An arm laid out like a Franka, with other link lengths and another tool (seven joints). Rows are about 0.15 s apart.
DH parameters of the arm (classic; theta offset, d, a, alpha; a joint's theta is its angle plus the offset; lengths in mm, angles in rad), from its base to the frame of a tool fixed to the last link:
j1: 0 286.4 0 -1.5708
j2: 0 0 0 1.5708
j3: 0 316 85 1.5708
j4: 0 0 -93.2 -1.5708
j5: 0 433.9 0 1.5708
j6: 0 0 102.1 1.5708
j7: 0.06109 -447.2 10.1 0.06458
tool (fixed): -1.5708 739.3 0 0
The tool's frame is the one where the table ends.
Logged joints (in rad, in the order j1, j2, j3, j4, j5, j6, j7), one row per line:
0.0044 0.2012 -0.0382 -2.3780 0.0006 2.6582 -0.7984
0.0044 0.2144 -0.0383 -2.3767 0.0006 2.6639 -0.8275
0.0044 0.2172 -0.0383 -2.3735 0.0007 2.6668 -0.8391
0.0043 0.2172 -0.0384 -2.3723 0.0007 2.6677 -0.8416
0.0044 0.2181 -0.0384 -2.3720 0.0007 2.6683 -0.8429
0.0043 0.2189 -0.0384 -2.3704 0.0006 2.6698 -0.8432
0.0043 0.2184 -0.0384 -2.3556 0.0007 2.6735 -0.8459
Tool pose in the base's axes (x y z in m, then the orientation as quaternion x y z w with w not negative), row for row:
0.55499 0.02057 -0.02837 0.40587 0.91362 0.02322 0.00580
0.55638 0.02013 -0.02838 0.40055 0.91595 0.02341 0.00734
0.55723 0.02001 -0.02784 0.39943 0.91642 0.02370 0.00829
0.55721 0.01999 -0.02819 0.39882 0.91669 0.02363 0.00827
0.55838 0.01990 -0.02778 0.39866 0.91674 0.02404 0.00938
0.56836 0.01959 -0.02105 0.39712 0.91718 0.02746 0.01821
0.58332 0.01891 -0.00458 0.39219 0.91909 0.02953 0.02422
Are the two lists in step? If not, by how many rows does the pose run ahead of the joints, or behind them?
The pose runs 1 row ahead of the joints: the pose in row i belongs to the joints in row i + 1.
